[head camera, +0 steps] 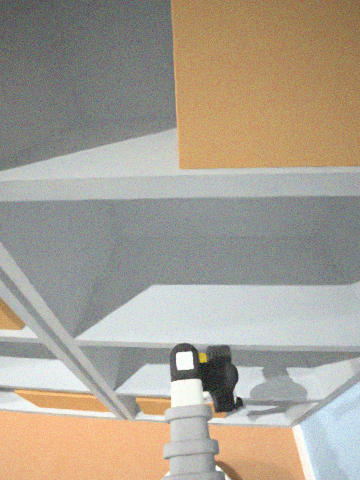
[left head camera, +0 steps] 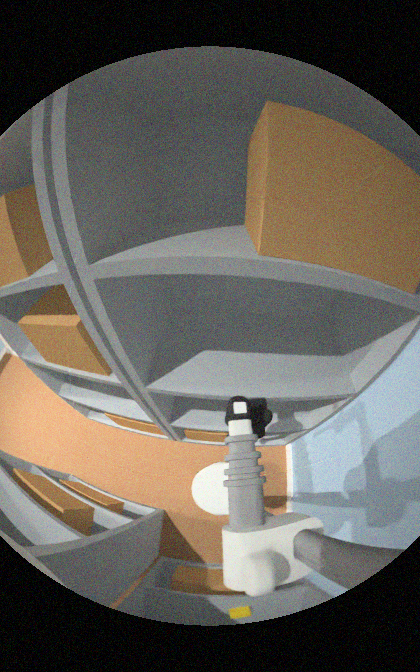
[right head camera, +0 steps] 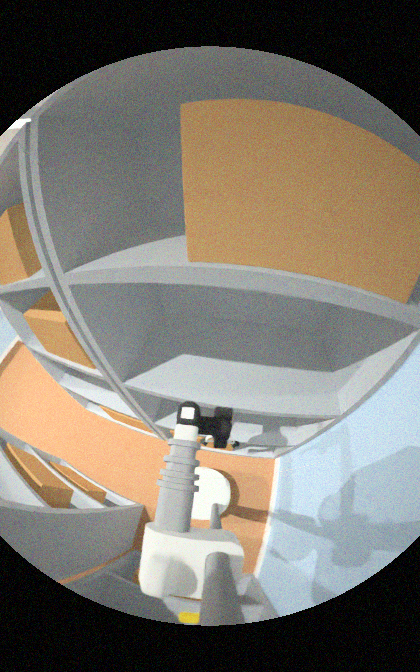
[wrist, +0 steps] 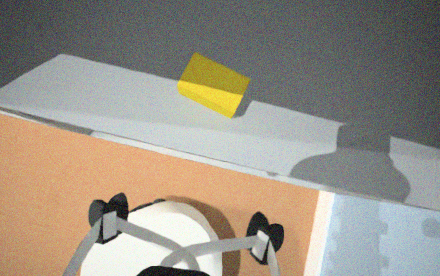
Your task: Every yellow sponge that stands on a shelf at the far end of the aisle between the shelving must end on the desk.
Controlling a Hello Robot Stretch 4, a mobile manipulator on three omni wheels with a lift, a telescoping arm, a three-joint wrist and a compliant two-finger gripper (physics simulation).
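Frame: origin at the robot's base, x ahead, y left, z up, level; metres.
Where they show: gripper, fingertip midpoint: [wrist: 189,218]; robot's base, origin of the base link: [wrist: 161,257].
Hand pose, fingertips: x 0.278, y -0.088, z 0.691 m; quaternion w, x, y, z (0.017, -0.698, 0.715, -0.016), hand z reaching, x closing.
Each offset is from my fingertips to the top centre of the thing. "spot": to the spot under its first point. Level surfaces: height alone.
A yellow sponge {dz -0.139, dx +0.186, dy -0.010 m} [head camera: 202,357] [wrist: 212,85] stands on a grey shelf {dz -0.184 m} [head camera: 155,377] [wrist: 125,115]. In the head view most of it is hidden behind the wrist; in the left and right head views it is not visible. My gripper [wrist: 189,218] [right head camera: 221,443] is open and empty, its fingers pointing down. In the wrist view its fingertips are apart from the sponge and appear over the floor in front of the shelf. Another yellow sponge [left head camera: 240,612] [right head camera: 189,617] lies on a grey surface at the bottom edge of both side head views. The desk does not show.
A large cardboard box {spot: dz +0.821, dx +0.088, dy -0.026 m} [head camera: 270,85] [left head camera: 335,190] [right head camera: 300,190] stands on an upper shelf. A grey upright [head camera: 50,310] divides the shelving. A pale blue wall [head camera: 335,425] [wrist: 350,240] is at the right. A round white shape [left head camera: 207,490] [wrist: 160,215] is below the arm. More shelving stands opposite.
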